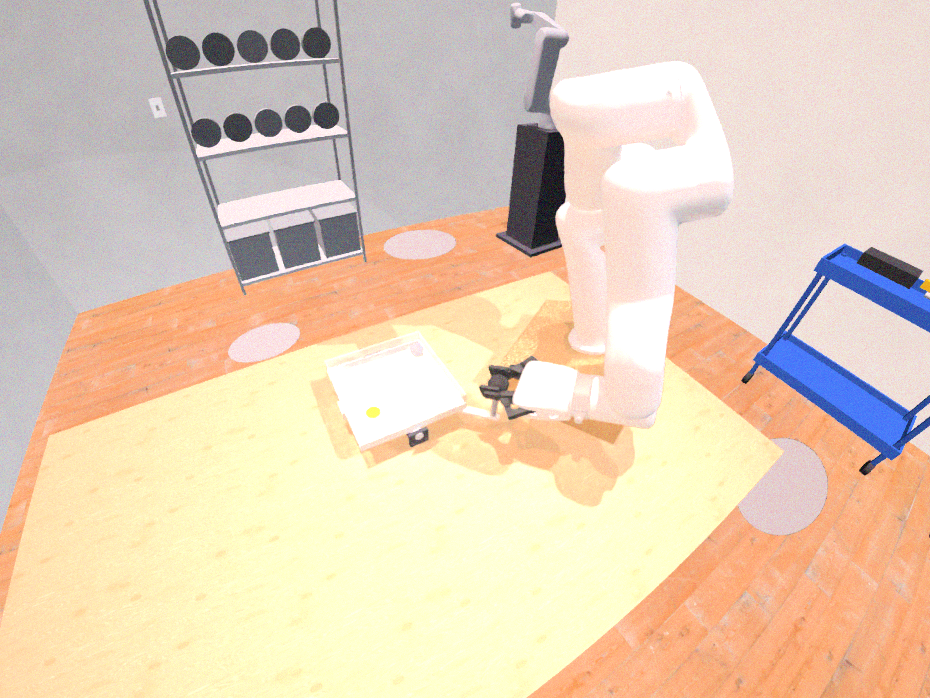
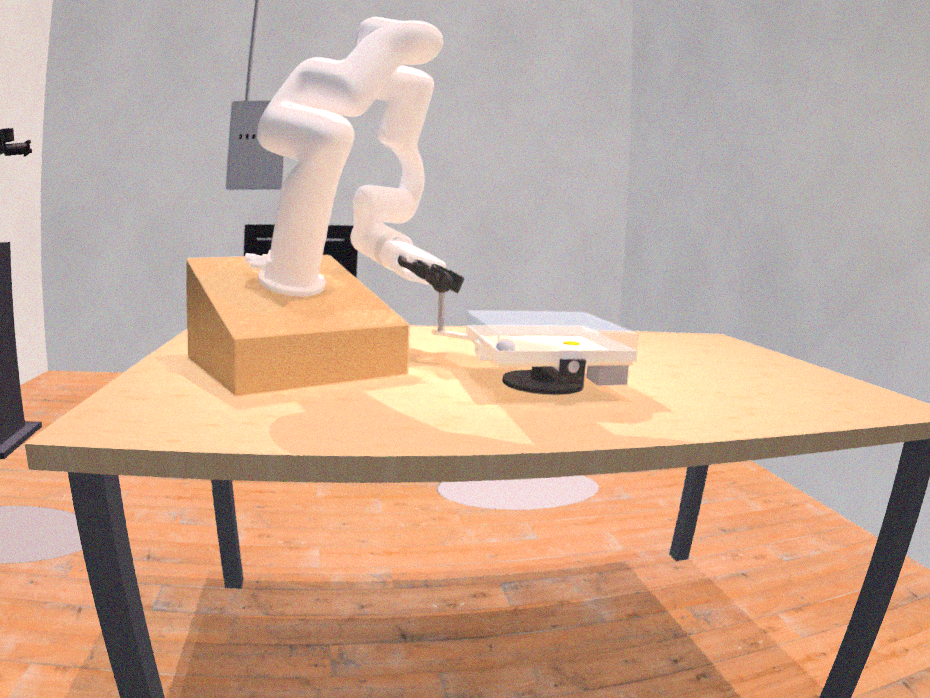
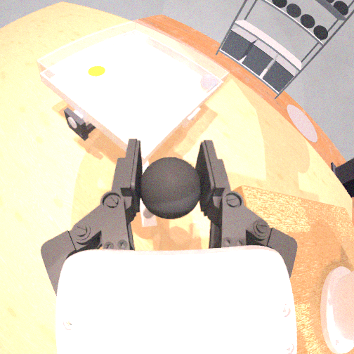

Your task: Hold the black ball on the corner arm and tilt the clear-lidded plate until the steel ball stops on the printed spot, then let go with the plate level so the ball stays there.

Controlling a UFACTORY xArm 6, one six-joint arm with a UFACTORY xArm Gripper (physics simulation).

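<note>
The black ball (image 1: 498, 383) (image 2: 440, 278) (image 3: 171, 192) tops a thin post on the corner arm (image 1: 478, 411) (image 2: 455, 333) (image 3: 149, 219). My gripper (image 1: 495, 380) (image 2: 447, 279) (image 3: 169, 153) is shut on the ball, a finger on each side. The clear-lidded white plate (image 1: 405, 390) (image 2: 552, 353) (image 3: 145, 90) looks near level; a slight tilt is hard to judge. The steel ball (image 1: 416, 349) (image 2: 505, 345) (image 3: 209, 82) lies in a corner next to the arm's corner, well away from the yellow printed spot (image 1: 373, 412) (image 2: 571, 343) (image 3: 96, 71).
The plate stands on a black round base (image 2: 542, 383) with a dark side bracket (image 1: 418, 436) (image 2: 572, 366) (image 3: 76, 123). A grey block (image 2: 609, 374) shows under its right side. A wooden block (image 2: 323, 349) (image 3: 300, 225) carries the arm. A shelf rack and a blue cart stand beyond the table.
</note>
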